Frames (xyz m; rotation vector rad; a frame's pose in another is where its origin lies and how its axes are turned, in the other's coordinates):
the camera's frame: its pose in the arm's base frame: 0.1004 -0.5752 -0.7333 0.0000 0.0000 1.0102
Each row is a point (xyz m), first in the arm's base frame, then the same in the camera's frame.
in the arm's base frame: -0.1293 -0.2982 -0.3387
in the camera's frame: 0.1125 0.3418 0.3946
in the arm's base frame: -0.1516 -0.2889 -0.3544
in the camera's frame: 0.1085 0.3657 0.3789
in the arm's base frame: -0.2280 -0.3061 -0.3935
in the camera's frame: 0.0533 0.4212 0.3398
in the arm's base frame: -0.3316 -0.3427 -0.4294
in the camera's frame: -0.0328 0.4895 0.3039
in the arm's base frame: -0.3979 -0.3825 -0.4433
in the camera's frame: -0.1017 0.5245 0.2900
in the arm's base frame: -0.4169 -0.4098 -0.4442
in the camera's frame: -0.1350 0.5261 0.2891
